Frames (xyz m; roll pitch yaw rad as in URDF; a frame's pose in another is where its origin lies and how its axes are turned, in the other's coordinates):
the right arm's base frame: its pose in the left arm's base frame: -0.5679 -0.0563 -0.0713 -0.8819 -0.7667 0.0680
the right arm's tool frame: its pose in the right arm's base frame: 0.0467 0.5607 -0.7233 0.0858 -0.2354 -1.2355
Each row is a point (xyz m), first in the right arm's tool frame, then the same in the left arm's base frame.
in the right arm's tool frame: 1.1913 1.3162 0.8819
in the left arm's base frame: 0.3130 0.4635 1.1688
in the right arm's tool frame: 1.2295 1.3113 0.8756
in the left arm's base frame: 0.2994 0.4402 1.1970
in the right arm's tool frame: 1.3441 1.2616 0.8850
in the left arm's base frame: 0.2165 0.3822 1.2708
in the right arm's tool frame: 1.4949 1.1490 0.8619
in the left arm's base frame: 0.0871 0.2601 1.3365
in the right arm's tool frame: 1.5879 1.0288 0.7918
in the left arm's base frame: -0.0055 0.1208 1.3393
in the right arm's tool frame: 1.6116 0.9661 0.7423
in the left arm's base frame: -0.0391 0.0478 1.3169
